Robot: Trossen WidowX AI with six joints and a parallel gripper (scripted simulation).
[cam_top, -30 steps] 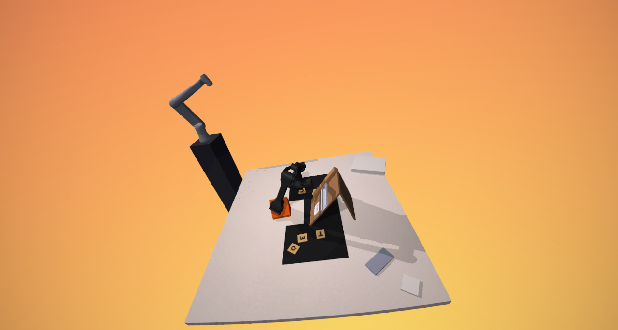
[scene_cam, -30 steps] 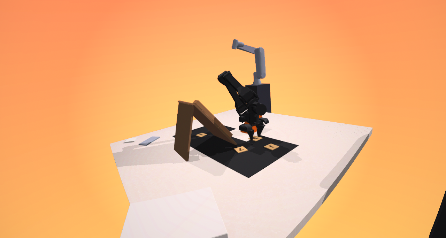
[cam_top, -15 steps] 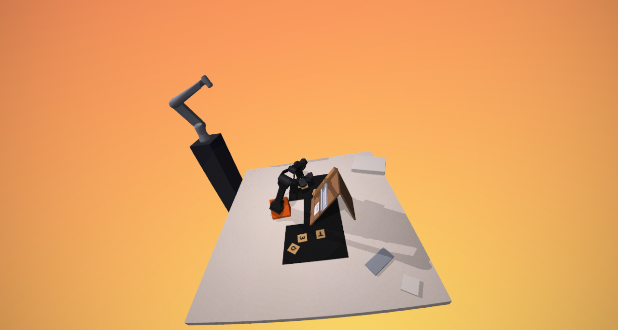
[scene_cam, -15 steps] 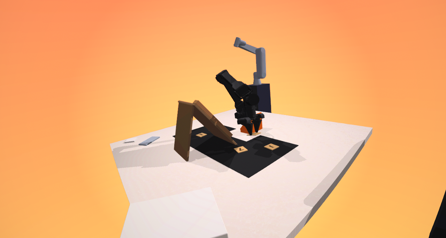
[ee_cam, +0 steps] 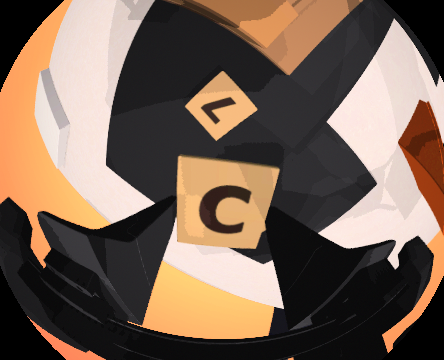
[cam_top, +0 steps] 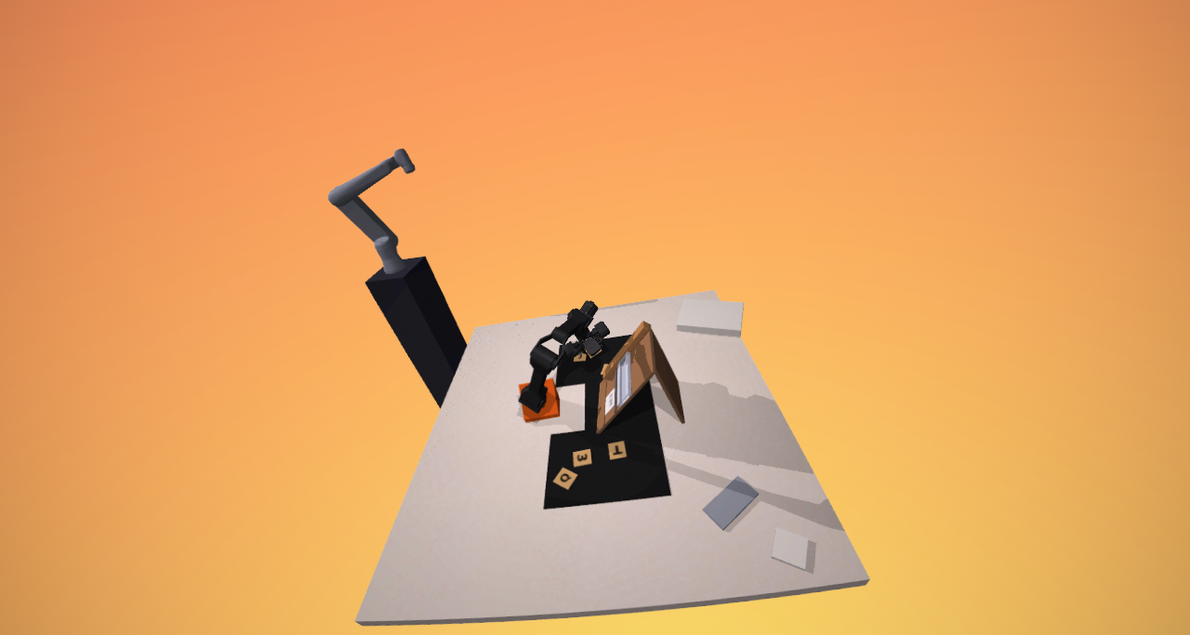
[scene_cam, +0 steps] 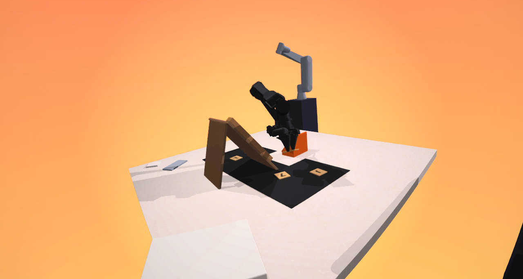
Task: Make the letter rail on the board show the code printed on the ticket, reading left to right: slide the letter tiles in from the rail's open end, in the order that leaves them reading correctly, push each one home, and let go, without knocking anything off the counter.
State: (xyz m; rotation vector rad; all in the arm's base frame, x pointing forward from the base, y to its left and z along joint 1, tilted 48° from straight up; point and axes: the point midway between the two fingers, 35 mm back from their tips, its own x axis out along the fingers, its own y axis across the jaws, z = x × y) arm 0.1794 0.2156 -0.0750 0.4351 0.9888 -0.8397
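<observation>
Right now the white ticket is 80 mm ahead of my gripper tip, 250 mm to the right of it and 30 mm below it. From my gripper tip the other things lie so: black mat (190 mm to the right, 110 mm below); then grey slab (440 mm ahead, 570 mm to the right, 110 mm below); then white block (510 mm ahead, 280 mm to the left, 90 mm below).
</observation>
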